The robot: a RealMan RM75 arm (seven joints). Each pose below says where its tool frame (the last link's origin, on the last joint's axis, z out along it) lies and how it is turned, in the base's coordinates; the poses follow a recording.
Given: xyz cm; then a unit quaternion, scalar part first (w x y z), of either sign.
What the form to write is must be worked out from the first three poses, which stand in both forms.
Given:
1: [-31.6 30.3 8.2 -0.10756 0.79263 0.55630 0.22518]
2: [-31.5 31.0 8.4 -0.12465 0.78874 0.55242 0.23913]
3: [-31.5 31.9 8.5 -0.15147 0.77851 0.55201 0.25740]
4: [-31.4 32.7 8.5 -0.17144 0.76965 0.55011 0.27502]
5: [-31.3 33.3 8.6 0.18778 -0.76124 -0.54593 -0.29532]
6: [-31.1 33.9 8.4 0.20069 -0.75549 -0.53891 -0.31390]
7: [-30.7 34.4 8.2 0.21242 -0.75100 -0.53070 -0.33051]
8: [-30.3 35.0 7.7 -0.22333 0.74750 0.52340 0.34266]
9: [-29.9 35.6 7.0 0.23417 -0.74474 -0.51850 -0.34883]
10: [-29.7 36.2 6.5 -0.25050 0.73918 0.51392 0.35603]
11: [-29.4 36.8 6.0 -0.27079 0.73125 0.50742 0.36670]
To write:
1: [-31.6 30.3 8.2 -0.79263 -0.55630 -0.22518 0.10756]
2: [-31.5 31.0 8.4 -0.78874 -0.55242 -0.23913 0.12465]
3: [-31.5 31.9 8.5 -0.77851 -0.55201 -0.25740 0.15147]
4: [-31.4 32.7 8.5 -0.76965 -0.55011 -0.27502 0.17144]
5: [-31.3 33.3 8.6 -0.76124 -0.54593 -0.29532 0.18778]
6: [-31.1 33.9 8.4 -0.75549 -0.53891 -0.31390 0.20069]
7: [-30.7 34.4 8.2 -0.75100 -0.53070 -0.33051 0.21242]
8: [-30.3 35.0 7.7 -0.74750 -0.52340 -0.34266 0.22333]
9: [-29.9 35.6 7.0 -0.74474 -0.51850 -0.34883 0.23417]
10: [-29.7 36.2 6.5 -0.73918 -0.51392 -0.35603 0.25050]
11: [-29.4 36.8 6.0 -0.73125 -0.50742 -0.36670 0.27079]
